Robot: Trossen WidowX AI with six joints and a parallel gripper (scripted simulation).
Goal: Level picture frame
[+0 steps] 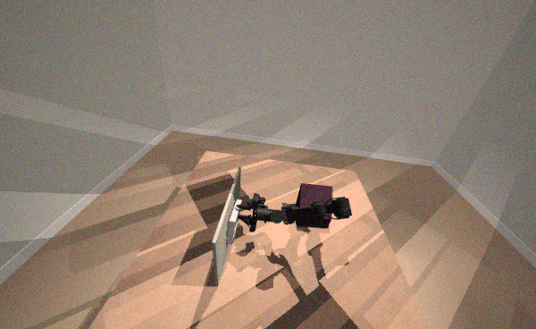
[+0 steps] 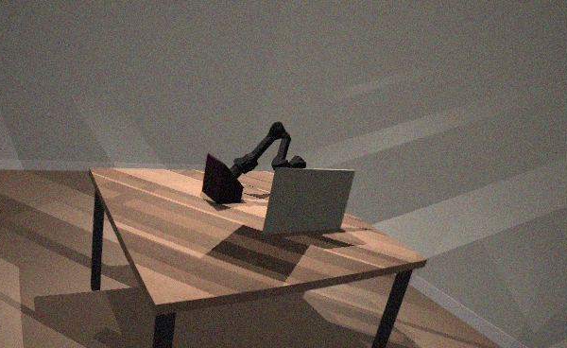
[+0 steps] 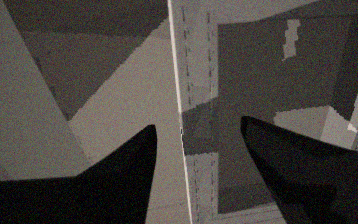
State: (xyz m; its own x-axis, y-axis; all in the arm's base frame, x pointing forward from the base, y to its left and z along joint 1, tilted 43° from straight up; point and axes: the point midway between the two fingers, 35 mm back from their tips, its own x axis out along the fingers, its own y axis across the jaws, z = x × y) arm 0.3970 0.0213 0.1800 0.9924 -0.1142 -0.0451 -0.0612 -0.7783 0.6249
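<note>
My gripper tip is now 5 cm above the picture frame, 1 cm to the right of it and 1 cm short of it. Also, from my gripper tip: grey wall panel: 6 cm below, 2 cm ahead, 1 cm to the left.
</note>
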